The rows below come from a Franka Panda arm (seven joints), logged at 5 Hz.
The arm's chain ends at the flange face. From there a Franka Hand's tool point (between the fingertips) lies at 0.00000 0.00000 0.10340 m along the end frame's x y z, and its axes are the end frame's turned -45 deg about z.
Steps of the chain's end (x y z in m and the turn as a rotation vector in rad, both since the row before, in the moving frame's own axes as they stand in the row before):
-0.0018, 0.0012, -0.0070, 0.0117, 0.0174, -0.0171
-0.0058, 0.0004, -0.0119, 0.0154, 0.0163, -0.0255
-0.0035, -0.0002, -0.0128, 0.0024, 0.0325, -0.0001
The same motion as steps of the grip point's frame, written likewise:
0.0000, 0.0000, -0.0070, -0.0040, 0.0206, -0.0171
-0.0021, -0.0038, -0.0119, -0.0006, 0.0224, -0.0255
0.0002, -0.0004, -0.0129, -0.0213, 0.0247, -0.0001

